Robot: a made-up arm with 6 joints.
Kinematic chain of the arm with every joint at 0, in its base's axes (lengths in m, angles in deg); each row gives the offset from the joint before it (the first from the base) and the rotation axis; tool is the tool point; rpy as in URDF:
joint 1: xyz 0 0 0.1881 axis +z
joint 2: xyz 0 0 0 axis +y
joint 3: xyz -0.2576 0 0.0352 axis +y
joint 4: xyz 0.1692 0 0.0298 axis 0.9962 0 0.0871
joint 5: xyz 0 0 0 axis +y
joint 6: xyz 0.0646 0 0.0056 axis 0.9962 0 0.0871
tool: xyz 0 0 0 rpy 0 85 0
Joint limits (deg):
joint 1: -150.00..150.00
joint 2: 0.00..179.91
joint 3: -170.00..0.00
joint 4: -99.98..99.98
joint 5: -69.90..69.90
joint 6: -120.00..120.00
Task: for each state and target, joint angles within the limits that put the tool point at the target. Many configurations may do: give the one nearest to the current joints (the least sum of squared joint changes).
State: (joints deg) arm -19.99 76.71 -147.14 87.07 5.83 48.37
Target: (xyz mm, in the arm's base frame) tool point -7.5 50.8 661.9
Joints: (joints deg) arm -34.35 67.67 -141.62 86.62 35.59 48.37
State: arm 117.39 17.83 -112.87 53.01 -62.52 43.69
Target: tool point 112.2 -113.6 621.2
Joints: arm 121.01 48.04 -122.99 49.54 -49.79 43.69
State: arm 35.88 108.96 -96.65 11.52 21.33 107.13
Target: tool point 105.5 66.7 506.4
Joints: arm 29.76 62.02 -80.90 9.28 31.88 107.13
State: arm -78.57 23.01 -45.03 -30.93 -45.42 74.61
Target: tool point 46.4 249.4 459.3
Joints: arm -94.73 3.58 -72.62 -30.76 -50.78 74.61
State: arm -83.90 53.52 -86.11 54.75 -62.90 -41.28
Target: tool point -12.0 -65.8 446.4
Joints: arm -65.82 44.84 -41.71 51.85 -48.06 -41.28
